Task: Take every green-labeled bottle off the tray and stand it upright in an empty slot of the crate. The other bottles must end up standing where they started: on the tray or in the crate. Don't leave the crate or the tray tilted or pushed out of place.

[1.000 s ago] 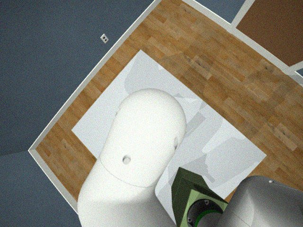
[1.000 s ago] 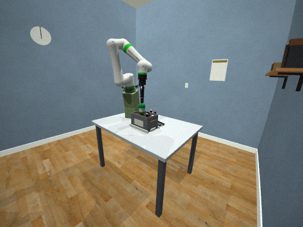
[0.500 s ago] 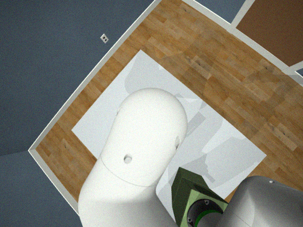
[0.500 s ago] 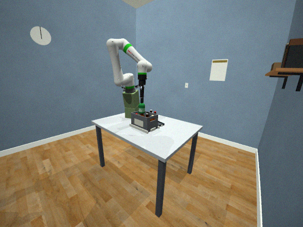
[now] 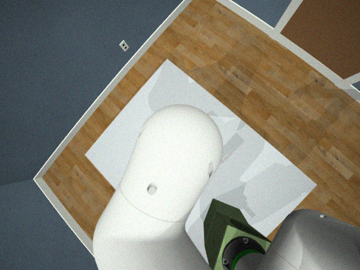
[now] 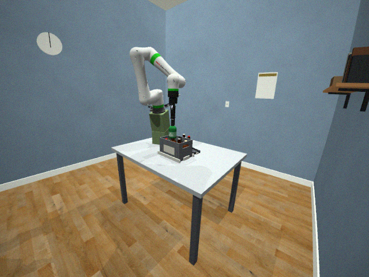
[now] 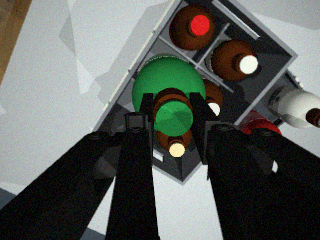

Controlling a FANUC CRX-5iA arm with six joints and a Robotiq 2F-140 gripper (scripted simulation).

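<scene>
The green-labeled bottle is 80 mm below my hand. Round my hand: white bottle: 260 mm to the left, 260 mm below, 110 mm behind; then red-labeled bottle: 260 mm below, 240 mm to the left, 20 mm behind; then crate: 260 mm below, 40 mm to the left.
</scene>
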